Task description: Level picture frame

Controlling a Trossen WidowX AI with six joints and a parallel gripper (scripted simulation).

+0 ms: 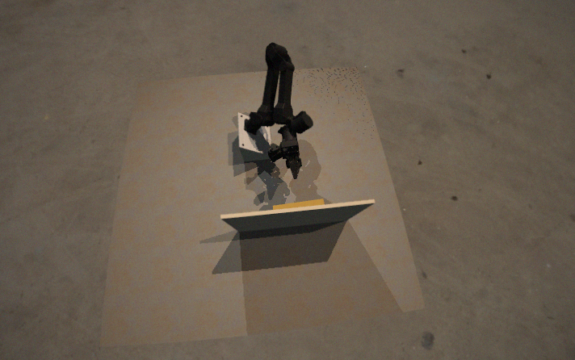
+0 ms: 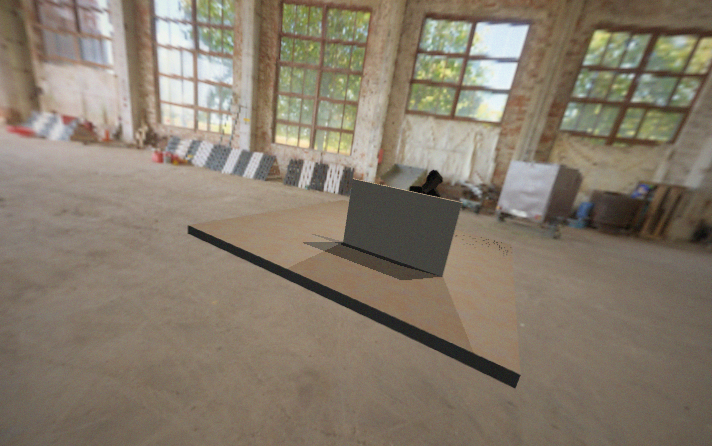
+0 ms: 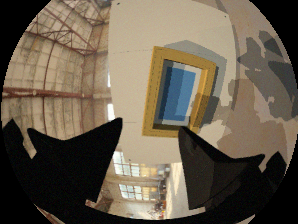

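My gripper tip is 120 mm short of the picture frame, 50 mm above it and 20 mm to the right of it. Round my gripper tip: wall panel: 130 mm ahead, 60 mm below.
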